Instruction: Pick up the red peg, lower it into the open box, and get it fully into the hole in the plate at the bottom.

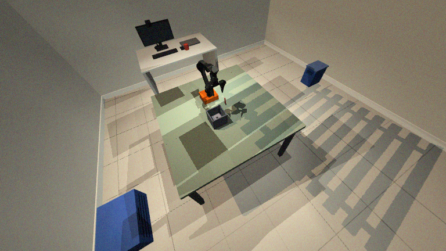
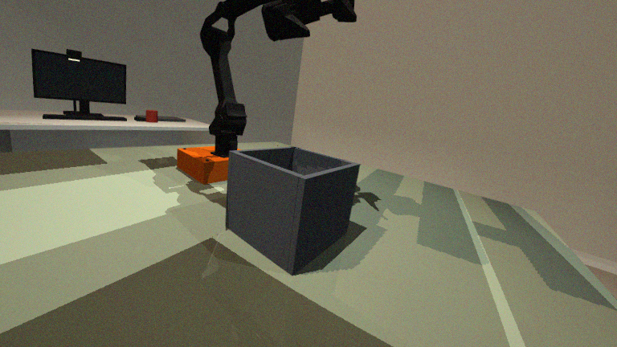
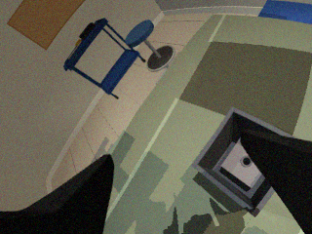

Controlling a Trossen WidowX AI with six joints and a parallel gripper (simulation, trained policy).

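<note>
Right now the red peg is 330 mm below my gripper tip, 180 mm to the left of it and 170 mm behind it. The rest, counted from my gripper tip: plate: 320 mm below, 40 mm to the right, 10 mm behind.
</note>
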